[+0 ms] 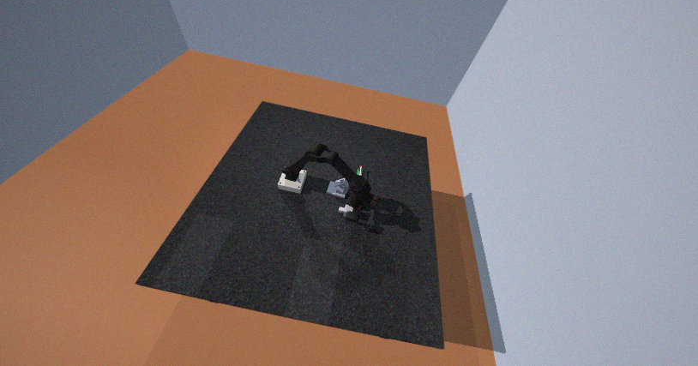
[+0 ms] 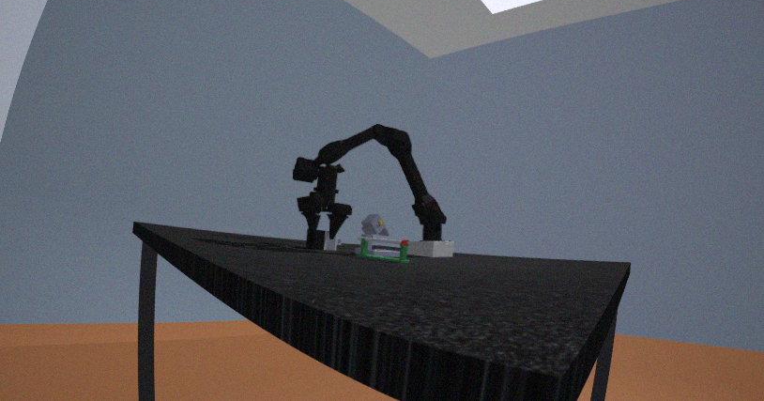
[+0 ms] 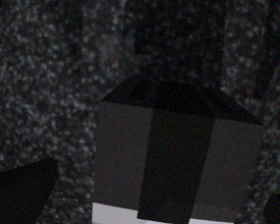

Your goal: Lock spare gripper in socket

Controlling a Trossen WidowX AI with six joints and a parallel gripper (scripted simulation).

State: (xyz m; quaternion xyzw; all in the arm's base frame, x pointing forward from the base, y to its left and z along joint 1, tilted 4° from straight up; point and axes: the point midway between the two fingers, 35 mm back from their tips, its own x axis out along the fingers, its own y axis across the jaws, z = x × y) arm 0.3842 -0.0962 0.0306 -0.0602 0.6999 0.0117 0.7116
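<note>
Now: the spare gripper 2 cm behind my gripper tip and 1 cm below it. Also, from my gripper tip: green cradle: 1 cm behind, 25 cm to the left, 1 cm below; grey mount: 10 cm behind, 13 cm to the left, 2 cm above.
</note>
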